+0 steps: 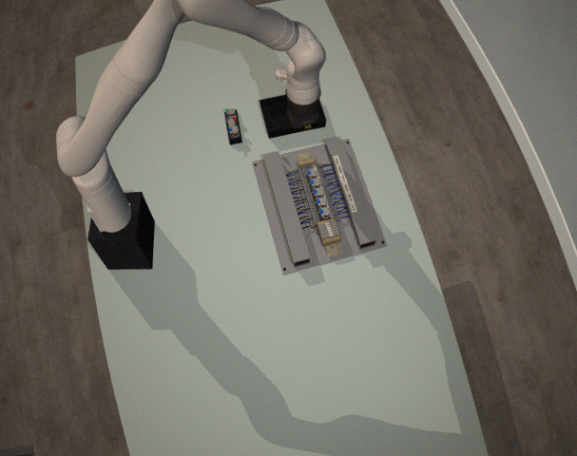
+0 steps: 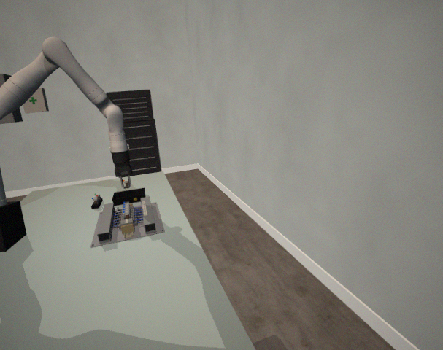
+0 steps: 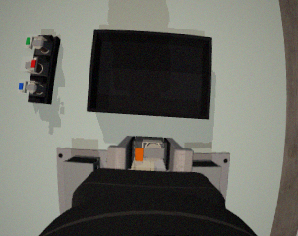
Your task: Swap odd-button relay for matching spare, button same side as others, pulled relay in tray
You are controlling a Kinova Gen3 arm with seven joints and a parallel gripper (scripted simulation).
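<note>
Now: hand 1 cm short of the black tray, 9 cm to the right of it and 10 cm above it. From my hand the other things lie so: spare holder: 15 cm behind, 11 cm to the left, 11 cm below.
</note>
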